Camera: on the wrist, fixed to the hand. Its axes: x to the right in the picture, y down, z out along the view.
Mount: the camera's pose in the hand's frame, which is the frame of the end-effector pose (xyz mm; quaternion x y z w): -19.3 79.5 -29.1 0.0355 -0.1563 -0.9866 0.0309
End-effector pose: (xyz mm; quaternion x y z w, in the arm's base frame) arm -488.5 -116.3 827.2 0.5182 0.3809 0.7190 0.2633
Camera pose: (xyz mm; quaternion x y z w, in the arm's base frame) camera -508.5 -184.6 876.9 -0.2381 0.5074 -0.3321 0.7587
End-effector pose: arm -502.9 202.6 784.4 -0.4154 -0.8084 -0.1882 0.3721
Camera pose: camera -418.1 220.9 788.4 -0.7685 0.4997 0.2793 0.2858
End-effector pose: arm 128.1 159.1 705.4 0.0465 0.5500 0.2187 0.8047
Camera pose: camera 72.1 218.0 735.8 -0.4784 -0.0551 -0.8139 0.3249
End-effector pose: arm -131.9 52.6 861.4 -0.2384 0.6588 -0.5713 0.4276
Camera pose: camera -132.3 102.6 790.4 0.7314 0.3019 0.4256 0.4390
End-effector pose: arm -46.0 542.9 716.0 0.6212 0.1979 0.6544 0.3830
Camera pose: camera -95.6 484.8 757.3 -0.0602 0.5824 -0.4618 0.6663
